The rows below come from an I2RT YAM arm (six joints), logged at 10 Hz.
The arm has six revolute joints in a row. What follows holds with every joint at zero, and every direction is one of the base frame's. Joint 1 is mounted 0.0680 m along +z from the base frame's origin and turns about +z. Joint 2 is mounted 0.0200 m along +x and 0.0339 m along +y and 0.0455 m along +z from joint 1 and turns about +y. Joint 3 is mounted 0.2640 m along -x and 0.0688 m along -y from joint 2 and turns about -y. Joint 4 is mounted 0.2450 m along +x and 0.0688 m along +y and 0.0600 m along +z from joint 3 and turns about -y. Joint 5 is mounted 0.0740 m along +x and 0.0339 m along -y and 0.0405 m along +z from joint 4 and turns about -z. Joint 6 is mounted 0.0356 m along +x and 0.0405 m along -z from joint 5 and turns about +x. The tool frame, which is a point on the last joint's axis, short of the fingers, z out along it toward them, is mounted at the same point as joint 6; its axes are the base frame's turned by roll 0.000, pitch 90.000 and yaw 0.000 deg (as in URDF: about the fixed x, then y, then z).
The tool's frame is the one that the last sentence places.
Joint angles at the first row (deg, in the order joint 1, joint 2, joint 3, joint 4, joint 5, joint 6):
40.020 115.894 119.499 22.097 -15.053 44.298
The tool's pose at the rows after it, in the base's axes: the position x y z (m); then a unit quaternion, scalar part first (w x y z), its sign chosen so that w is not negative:
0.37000, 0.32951, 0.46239, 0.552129, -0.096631, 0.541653, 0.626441
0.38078, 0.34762, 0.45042, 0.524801, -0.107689, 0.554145, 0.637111
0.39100, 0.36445, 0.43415, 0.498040, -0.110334, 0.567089, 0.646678
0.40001, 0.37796, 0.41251, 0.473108, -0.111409, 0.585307, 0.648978
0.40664, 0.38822, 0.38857, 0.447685, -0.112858, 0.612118, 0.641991
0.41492, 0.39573, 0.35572, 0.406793, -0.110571, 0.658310, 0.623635
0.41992, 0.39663, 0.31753, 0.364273, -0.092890, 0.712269, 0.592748
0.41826, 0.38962, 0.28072, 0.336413, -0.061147, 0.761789, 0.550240
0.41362, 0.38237, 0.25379, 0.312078, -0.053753, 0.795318, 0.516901
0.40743, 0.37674, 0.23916, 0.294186, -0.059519, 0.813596, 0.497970
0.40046, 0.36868, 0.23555, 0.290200, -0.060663, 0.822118, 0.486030
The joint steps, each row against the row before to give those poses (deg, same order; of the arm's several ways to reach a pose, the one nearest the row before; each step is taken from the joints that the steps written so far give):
0.484 5.430 6.278 -2.225 -1.642 1.594
0.604 5.522 6.848 -3.102 -2.271 1.317
0.545 5.310 5.909 -2.363 -1.494 1.737
0.356 3.871 2.775 -1.507 -1.191 1.094
0.266 2.256 0.113 -1.918 -0.999 0.158
-0.082 1.799 -1.312 -4.166 -1.423 -0.046
-0.258 -0.339 -5.659 -3.525 0.163 0.034
-0.253 -2.483 -9.276 -1.591 2.765 0.001
-0.194 -1.701 -6.450 -1.664 0.718 -1.190
-0.038 -1.505 -4.367 -1.081 -0.424 -1.431
-0.130 -2.490 -4.374 0.078 0.333 -0.907

